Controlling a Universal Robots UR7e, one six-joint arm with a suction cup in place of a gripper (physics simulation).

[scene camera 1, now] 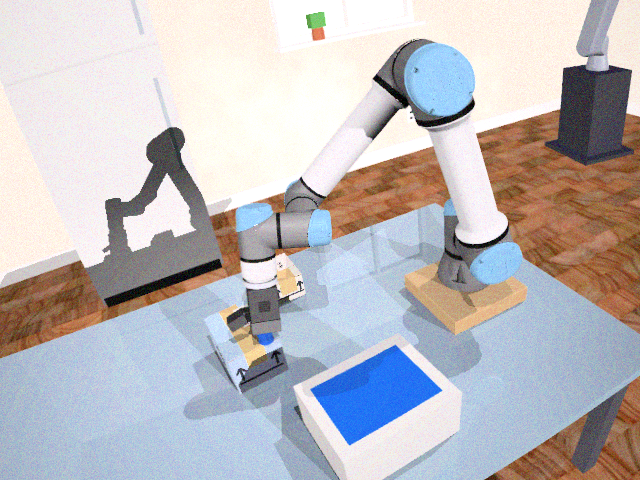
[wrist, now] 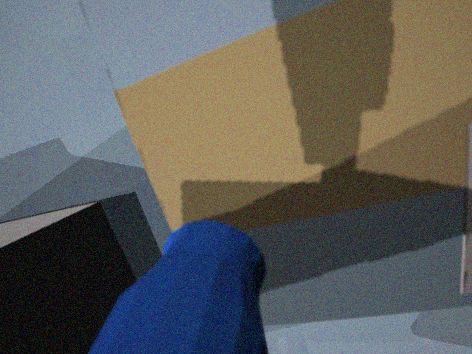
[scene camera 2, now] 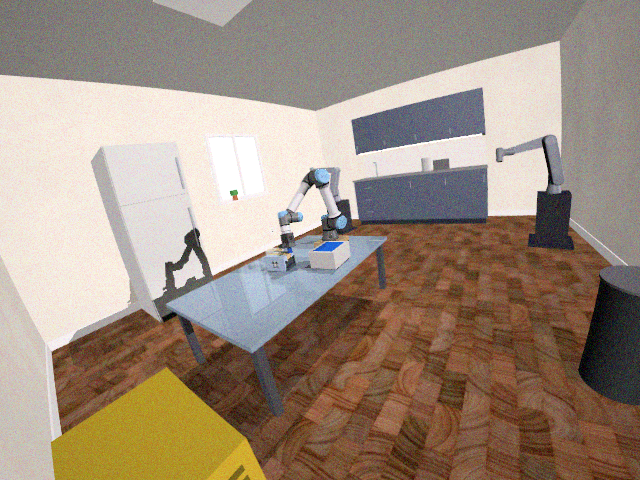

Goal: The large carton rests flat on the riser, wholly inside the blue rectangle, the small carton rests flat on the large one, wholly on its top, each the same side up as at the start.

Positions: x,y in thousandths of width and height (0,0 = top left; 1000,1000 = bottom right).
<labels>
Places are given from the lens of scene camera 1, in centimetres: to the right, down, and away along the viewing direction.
large carton (scene camera 1: 390,759): -16, 28, 98
small carton (scene camera 1: 454,595): -8, 13, 125
The marked spots on the large carton and the small carton are 32 cm apart.
</labels>
